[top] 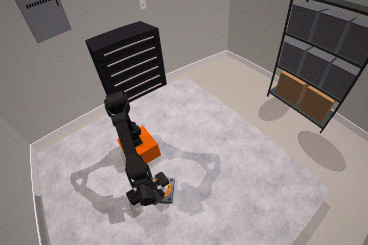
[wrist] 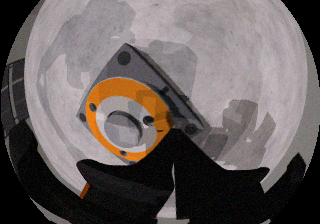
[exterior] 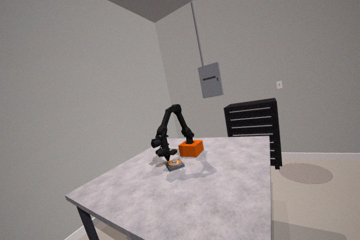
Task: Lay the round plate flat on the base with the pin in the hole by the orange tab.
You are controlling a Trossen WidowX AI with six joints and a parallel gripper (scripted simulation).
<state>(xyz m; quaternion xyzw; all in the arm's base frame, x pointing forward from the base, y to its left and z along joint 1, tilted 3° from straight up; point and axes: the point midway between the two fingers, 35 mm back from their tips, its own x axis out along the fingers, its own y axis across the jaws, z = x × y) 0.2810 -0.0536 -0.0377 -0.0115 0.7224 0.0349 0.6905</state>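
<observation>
Right now the square base is 2 cm behind my gripper tip, 5 cm to the left of it and 2 cm below it.
</observation>
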